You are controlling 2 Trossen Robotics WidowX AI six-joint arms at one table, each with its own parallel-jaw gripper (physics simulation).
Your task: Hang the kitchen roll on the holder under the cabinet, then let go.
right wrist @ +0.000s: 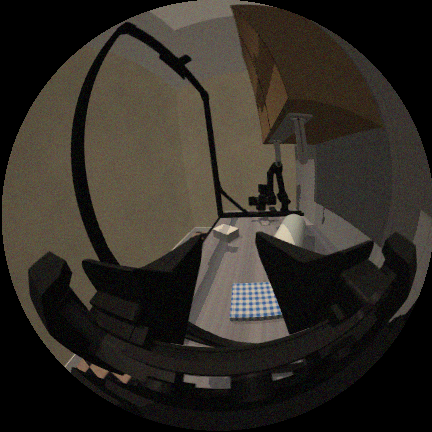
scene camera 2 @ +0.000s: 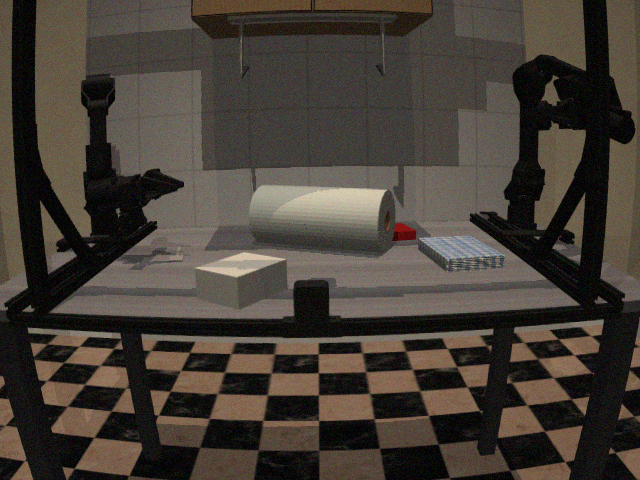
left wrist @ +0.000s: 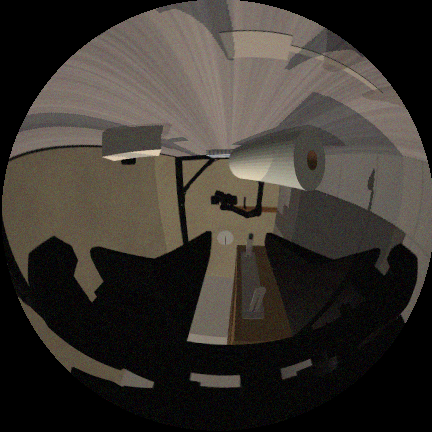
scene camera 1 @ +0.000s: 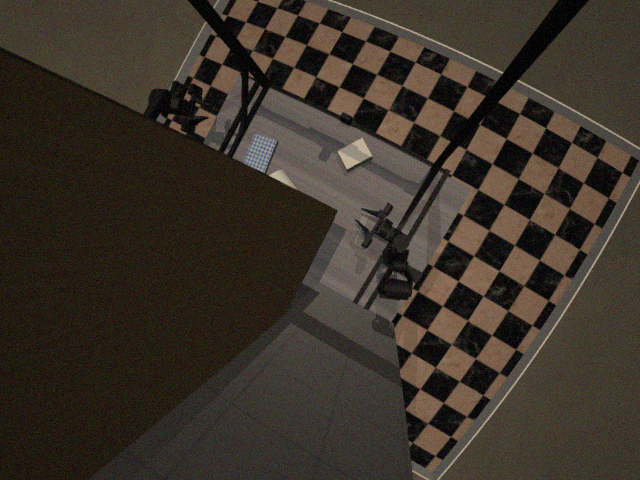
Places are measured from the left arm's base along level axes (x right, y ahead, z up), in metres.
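Pixels of known places: left gripper, between the fingertips: (right wrist: 262, 202) (scene camera 2: 180, 186) (left wrist: 238, 236) (scene camera 1: 357, 213); right gripper, between the fingertips: (right wrist: 228, 238) (scene camera 2: 531, 111) (left wrist: 218, 202) (scene camera 1: 209, 111); left arm's base, origin of its link: (right wrist: 284, 209) (scene camera 2: 104, 232); right arm's base, origin of its link: (scene camera 2: 521, 223).
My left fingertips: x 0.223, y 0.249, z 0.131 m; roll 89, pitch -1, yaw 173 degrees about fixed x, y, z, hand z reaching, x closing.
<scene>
For each thing: its top centre in the pictures, then the offset to it from my left fingertips.
- white kitchen roll, centre of its top: (scene camera 2: 321, 187) (left wrist: 266, 181) (scene camera 1: 286, 203) (right wrist: 290, 224) dx -0.081, dy +0.285, dz -0.023 m
- holder, centre of its top: (scene camera 2: 311, 10) (right wrist: 283, 127) (left wrist: 249, 280) dx -0.068, dy +0.269, dz +0.362 m
- white box, centre of its top: (scene camera 2: 240, 263) (left wrist: 133, 154) (scene camera 1: 354, 153) (right wrist: 224, 228) dx +0.227, dy +0.131, dz -0.100 m
- blue checked cloth, centre of its top: (scene camera 2: 459, 246) (right wrist: 262, 297) (scene camera 1: 258, 154) (left wrist: 227, 155) dx +0.061, dy +0.544, dz -0.125 m
- red block, centre of its top: (scene camera 2: 396, 227) dx -0.161, dy +0.463, dz -0.130 m
The white kitchen roll (scene camera 1: 281, 178) (scene camera 2: 320, 217) (left wrist: 272, 160) (right wrist: 295, 227) lies on its side on the table; the cabinet hides most of it in scene camera 1. The holder (scene camera 2: 310, 19) (left wrist: 252, 285) (right wrist: 300, 135), with two hanging arms, is under the wooden cabinet (scene camera 1: 155, 258) (scene camera 2: 258, 7) (right wrist: 320, 70). My left gripper (scene camera 1: 360, 215) (scene camera 2: 181, 183) (left wrist: 238, 236) is open and empty, above the table and to the left of the roll in scene camera 2. My right gripper (scene camera 1: 206, 112) (scene camera 2: 541, 114) (right wrist: 228, 238) is open and empty, raised high at the right of scene camera 2, away from the roll.
A white box (scene camera 1: 355, 153) (scene camera 2: 240, 281) (left wrist: 132, 142) stands near the table's front. A blue checked cloth (scene camera 1: 260, 152) (scene camera 2: 460, 252) (right wrist: 255, 300) lies right of the roll in scene camera 2. A red block (scene camera 2: 404, 231) is at the roll's right end. Black frame posts (scene camera 2: 595, 155) flank the table.
</scene>
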